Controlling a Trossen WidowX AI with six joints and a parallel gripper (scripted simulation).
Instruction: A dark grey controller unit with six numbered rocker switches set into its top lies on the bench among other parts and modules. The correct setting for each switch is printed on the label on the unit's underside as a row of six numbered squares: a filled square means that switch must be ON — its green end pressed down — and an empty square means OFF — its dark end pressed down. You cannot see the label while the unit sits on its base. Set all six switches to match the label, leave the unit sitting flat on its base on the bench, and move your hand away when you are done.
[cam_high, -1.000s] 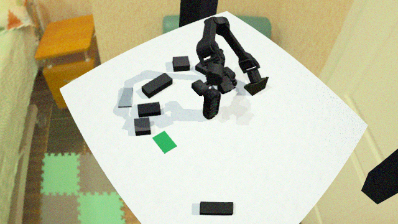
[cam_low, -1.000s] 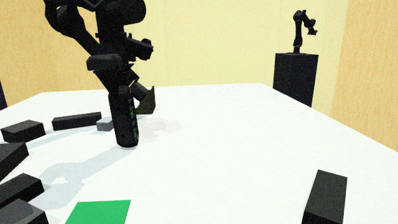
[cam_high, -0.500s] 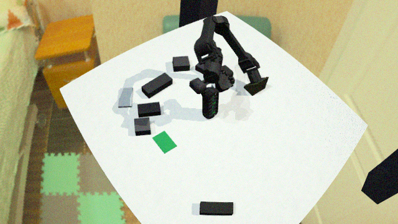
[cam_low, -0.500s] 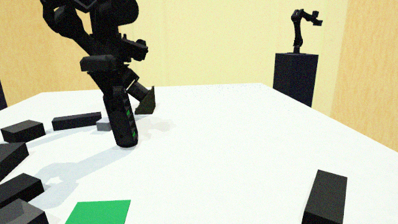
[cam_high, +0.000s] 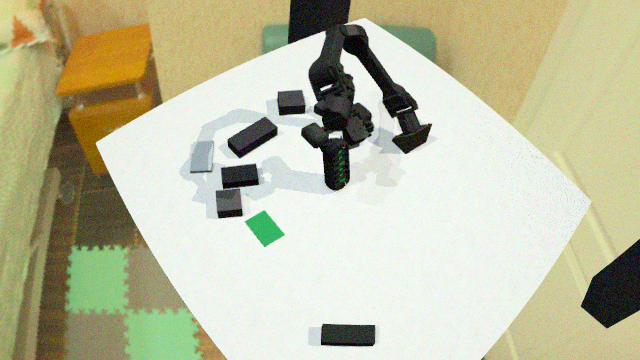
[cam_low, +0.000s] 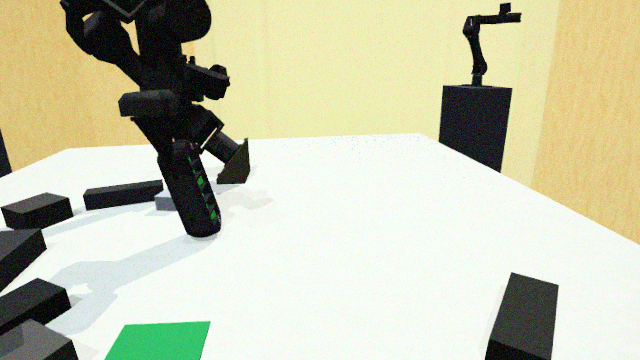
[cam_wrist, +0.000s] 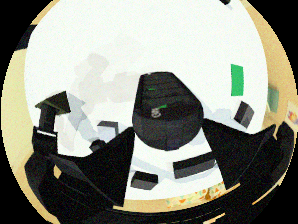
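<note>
Now: the small grey cube 140 mm behind my gripper tip, 50 mm to the right of it and 120 mm below it. From my gripper tip the other things lie so: green card 250 mm ahead, 130 mm below; then light grey plate 220 mm ahead, 310 mm to the right, 130 mm below.
</note>
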